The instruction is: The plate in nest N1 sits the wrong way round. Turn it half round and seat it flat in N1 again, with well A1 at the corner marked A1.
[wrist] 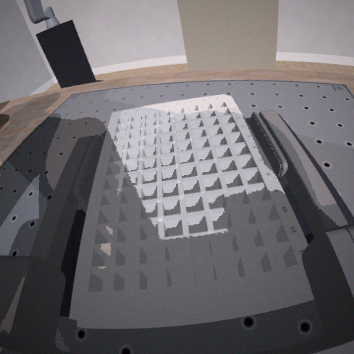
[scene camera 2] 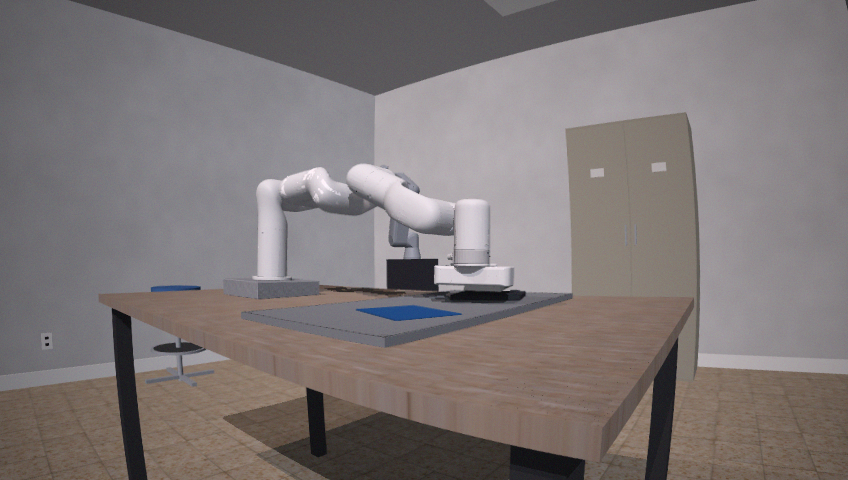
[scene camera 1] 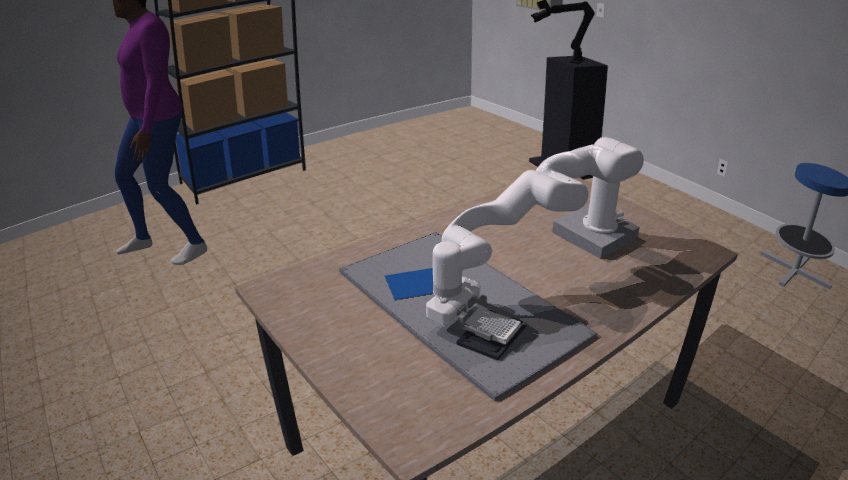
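Note:
The pale well plate [scene camera 1: 498,327] [wrist: 187,185] is between the fingers of my gripper [scene camera 1: 490,321] [wrist: 180,167], which is shut on its two long sides. The plate looks about level. It is over the black nest [scene camera 1: 479,346] and appears slightly raised in scene camera 1; the exact gap cannot be told. In the wrist view, small numbers 10 and 11 show on the plate's right rim toward the near end, and shadow covers its near part. Well A1's label and the nest's A1 mark cannot be read. In scene camera 2 the gripper body hides the plate.
The nest stands on a grey perforated board [scene camera 1: 505,380] [scene camera 2: 297,317] [wrist: 310,107]. A flat blue sheet [scene camera 1: 406,285] [scene camera 2: 407,312] lies on the board, on the other side of the gripper from the nest. My arm's grey base [scene camera 1: 586,239] [scene camera 2: 261,289] stands on the table. A person [scene camera 1: 145,77] is beyond the table.

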